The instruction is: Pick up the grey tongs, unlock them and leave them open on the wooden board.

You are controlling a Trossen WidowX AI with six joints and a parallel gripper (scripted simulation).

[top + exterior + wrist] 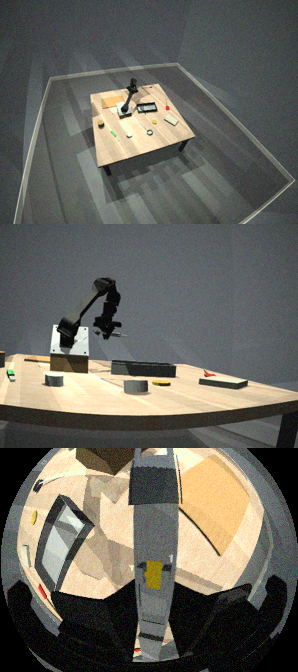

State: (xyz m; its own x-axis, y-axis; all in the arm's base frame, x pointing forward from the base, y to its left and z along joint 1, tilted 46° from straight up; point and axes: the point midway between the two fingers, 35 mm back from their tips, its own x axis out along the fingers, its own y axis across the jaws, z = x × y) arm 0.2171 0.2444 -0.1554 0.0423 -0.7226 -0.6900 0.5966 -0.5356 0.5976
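My gripper tip is 310 mm past the wooden board, 150 mm above it and 70 mm to the right of it. The rest, counted from my gripper tip: yellow lock piece 40 mm above, 20 mm behind, 10 mm to the right; then roasting tin 250 mm to the right, 160 mm ahead, 130 mm below; then red-headed tool 520 mm ahead, 280 mm to the right, 150 mm below.
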